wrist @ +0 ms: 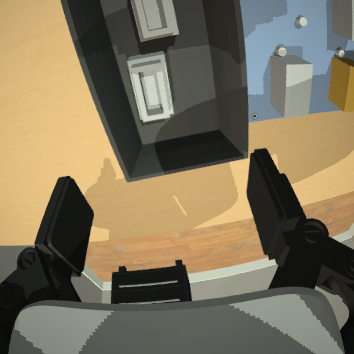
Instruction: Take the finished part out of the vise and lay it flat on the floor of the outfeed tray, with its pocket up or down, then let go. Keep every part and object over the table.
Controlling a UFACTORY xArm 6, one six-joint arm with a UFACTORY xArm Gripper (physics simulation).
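Places are measured from the arm's base along level axes (x ahead, y left, z up), in metres.
Pixels of known places: gripper, fingertip midpoint: [161, 183].
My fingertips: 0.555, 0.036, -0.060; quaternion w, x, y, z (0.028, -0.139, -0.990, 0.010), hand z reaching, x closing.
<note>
For each thing: its top centre in the pictures, then the offset to it from my fingertips, as dx, dy, dz. "spot": a spot on its surface instead. Level surfaces: height alone.
- pale grey rectangular part, middle of its top: [150, 93] +0.002, -0.007, -0.106
- second similar grey part, middle of its top: [152, 4] -0.032, -0.075, -0.106
- blue surface, its level: dz -0.145
- yellow block, surface spot: [342, 85] spot: -0.207, +0.067, -0.119
A pale grey rectangular part [151, 90] with an open pocket facing up lies flat on the floor of the dark grey tray [195, 75], apart from the tray's walls. A second similar grey part [155, 17], also pocket up, lies beyond it in the tray and is cut off by the top of the view. My gripper [161, 183] is wide open, with nothing between its fingers. It hangs above and on the near side of the tray's near end wall, clear of both parts. The vise does not show in the view.
Right of the tray is a blue surface [260, 90] bearing a grey block [291, 87], a yellow block [342, 85], another grey block [344, 19] and small white round knobs [301, 21]. The table's wooden front edge [165, 245] runs below the fingers.
</note>
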